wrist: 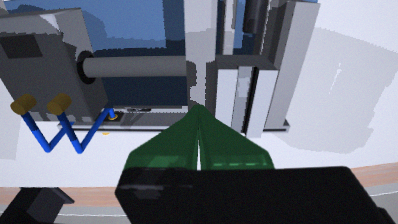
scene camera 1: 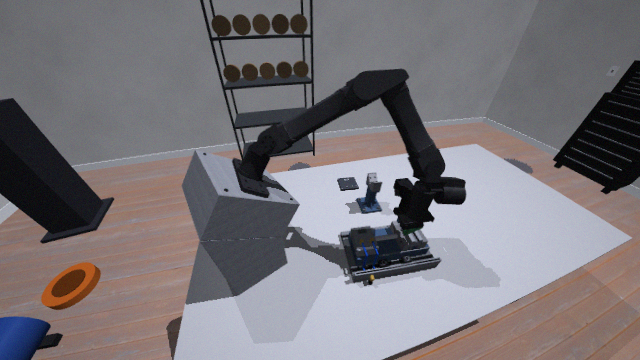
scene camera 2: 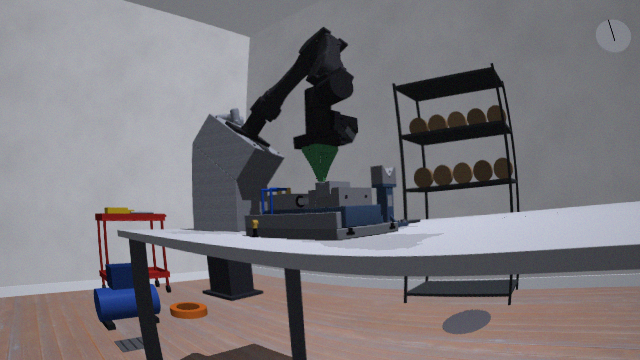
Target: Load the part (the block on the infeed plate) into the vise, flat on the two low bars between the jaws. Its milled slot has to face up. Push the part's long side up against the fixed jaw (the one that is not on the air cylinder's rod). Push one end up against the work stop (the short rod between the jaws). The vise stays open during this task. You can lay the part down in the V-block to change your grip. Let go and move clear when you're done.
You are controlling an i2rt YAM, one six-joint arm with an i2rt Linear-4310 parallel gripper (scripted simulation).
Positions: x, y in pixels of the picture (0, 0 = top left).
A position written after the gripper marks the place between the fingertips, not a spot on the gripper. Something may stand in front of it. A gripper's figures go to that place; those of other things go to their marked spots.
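Scene:
Piston rod (wrist: 134, 66): 15 cm from the lens. Part (wrist: 243, 86): 14 cm from the lens. Gripper (wrist: 198, 112): 13 cm from the lens.

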